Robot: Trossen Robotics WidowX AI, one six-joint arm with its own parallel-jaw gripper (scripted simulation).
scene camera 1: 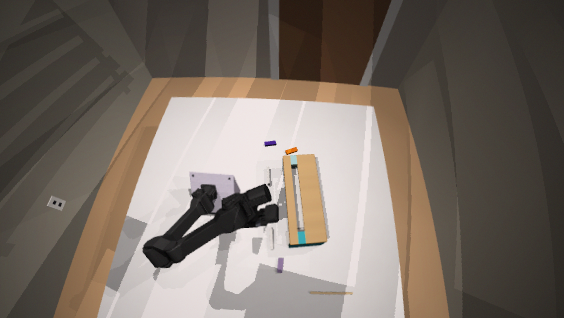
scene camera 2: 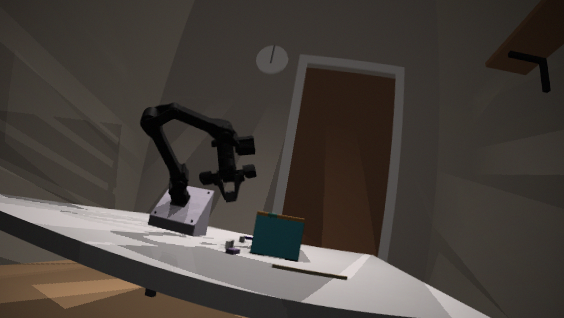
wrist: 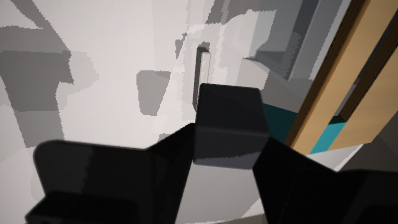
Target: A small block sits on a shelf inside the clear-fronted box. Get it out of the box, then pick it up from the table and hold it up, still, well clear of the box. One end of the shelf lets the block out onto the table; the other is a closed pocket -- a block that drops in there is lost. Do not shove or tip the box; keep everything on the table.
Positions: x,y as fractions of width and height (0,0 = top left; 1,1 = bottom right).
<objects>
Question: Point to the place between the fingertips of the gripper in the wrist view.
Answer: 0.56,0.59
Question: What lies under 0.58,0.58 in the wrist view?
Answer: A dark grey block.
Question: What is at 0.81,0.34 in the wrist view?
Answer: A box.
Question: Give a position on a box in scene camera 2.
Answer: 0.49,0.74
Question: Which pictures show the box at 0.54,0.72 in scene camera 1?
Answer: Scene camera 1, scene camera 2 and the wrist view: all of them.
</objects>
